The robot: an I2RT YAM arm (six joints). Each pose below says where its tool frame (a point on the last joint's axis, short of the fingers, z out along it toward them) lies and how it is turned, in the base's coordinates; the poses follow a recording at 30 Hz.
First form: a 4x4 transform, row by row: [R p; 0 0 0 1], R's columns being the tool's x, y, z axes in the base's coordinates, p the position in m. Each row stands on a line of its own.
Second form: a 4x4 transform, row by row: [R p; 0 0 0 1], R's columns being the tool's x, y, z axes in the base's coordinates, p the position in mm. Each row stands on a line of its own. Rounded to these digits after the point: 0 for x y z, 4 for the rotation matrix.
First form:
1:
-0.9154 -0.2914 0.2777 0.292
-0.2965 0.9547 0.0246 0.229
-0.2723 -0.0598 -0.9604 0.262
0 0 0 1
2:
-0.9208 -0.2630 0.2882 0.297
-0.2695 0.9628 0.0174 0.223
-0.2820 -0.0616 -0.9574 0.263
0 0 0 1
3:
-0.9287 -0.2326 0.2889 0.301
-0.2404 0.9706 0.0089 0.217
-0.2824 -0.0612 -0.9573 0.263
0 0 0 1
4:
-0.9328 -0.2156 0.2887 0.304
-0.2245 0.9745 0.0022 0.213
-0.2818 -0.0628 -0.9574 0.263
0 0 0 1
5:
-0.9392 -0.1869 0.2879 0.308
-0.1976 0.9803 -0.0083 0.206
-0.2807 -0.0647 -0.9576 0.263
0 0 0 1
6:
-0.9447 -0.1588 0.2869 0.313
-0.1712 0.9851 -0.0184 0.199
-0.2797 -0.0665 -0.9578 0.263
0 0 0 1
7:
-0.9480 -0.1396 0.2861 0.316
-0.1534 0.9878 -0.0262 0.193
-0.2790 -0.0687 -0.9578 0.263
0 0 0 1
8:
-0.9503 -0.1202 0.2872 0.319
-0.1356 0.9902 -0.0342 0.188
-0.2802 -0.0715 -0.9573 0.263
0 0 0 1
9:
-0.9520 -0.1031 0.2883 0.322
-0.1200 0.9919 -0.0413 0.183
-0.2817 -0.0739 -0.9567 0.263
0 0 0 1
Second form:
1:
-0.9154 -0.2914 0.2777 292
-0.2965 0.9547 0.0246 229
-0.2723 -0.0598 -0.9604 262
0 0 0 1

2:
-0.9208 -0.2630 0.2882 297
-0.2695 0.9628 0.0174 223
-0.2820 -0.0616 -0.9574 263
0 0 0 1

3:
-0.9287 -0.2326 0.2889 301
-0.2404 0.9706 0.0089 217
-0.2824 -0.0612 -0.9573 263
0 0 0 1

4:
-0.9328 -0.2156 0.2887 304
-0.2245 0.9745 0.0022 213
-0.2818 -0.0628 -0.9574 263
0 0 0 1

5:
-0.9392 -0.1869 0.2879 308
-0.1976 0.9803 -0.0083 206
-0.2807 -0.0647 -0.9576 263
0 0 0 1

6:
-0.9447 -0.1588 0.2869 313
-0.1712 0.9851 -0.0184 199
-0.2797 -0.0665 -0.9578 263
0 0 0 1

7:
-0.9480 -0.1396 0.2861 316
-0.1534 0.9878 -0.0262 193
-0.2790 -0.0687 -0.9578 263
0 0 0 1

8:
-0.9503 -0.1202 0.2872 319
-0.1356 0.9902 -0.0342 188
-0.2802 -0.0715 -0.9573 263
0 0 0 1

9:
-0.9520 -0.1031 0.2883 322
-0.1200 0.9919 -0.0413 183
-0.2817 -0.0739 -0.9567 263
0 0 0 1

